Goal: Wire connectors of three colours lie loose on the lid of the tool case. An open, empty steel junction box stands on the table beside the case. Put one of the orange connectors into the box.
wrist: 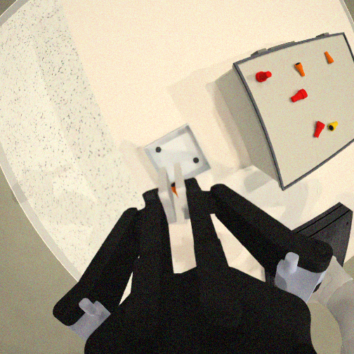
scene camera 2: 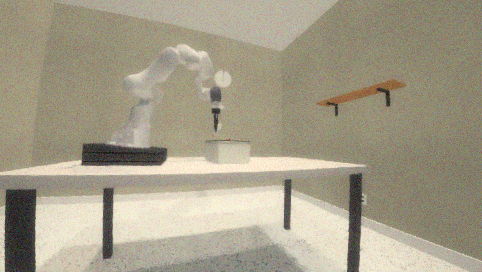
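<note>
My gripper is shut on an orange connector, which shows between the pale fingertips in the wrist view. The steel junction box is open at the top and stands on the table beside the case; the fingertips overlap its near edge in the wrist view and are raised above the table. The box does not show in the scene view. On the lid of the tool case lie two orange connectors, several red connectors and a yellow connector.
The tool case stands to the right of the junction box in the wrist view, its lid higher than the box. The black robot base stands on the table. A wooden shelf hangs on the right wall.
</note>
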